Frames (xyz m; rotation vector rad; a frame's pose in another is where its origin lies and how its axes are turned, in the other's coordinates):
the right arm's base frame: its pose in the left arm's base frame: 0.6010 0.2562 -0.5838 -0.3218 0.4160 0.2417
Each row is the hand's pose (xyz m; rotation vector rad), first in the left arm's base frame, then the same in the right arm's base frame.
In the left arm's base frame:
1: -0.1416 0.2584 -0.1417 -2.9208 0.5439 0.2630
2: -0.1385 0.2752 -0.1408 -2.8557 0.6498 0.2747
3: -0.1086 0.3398 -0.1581 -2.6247 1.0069 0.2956
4: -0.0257 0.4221 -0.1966 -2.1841 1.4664 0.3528
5: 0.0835 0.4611 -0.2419 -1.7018 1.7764 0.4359
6: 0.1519 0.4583 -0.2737 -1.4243 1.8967 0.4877
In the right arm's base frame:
1: -0.8492 0.1071 0.1195 -2.4666 0.6984 -0.2592
2: -0.8441 0.1215 0.1274 -2.3904 0.7693 -0.2280
3: -0.7996 0.1766 0.1458 -2.1276 1.0160 -0.1327
4: -0.6959 0.2380 0.1710 -1.6801 1.3133 0.0394
5: -0.5731 0.2534 0.1844 -1.2304 1.4884 0.2247
6: -0.4992 0.2389 0.1802 -0.9815 1.5453 0.3296

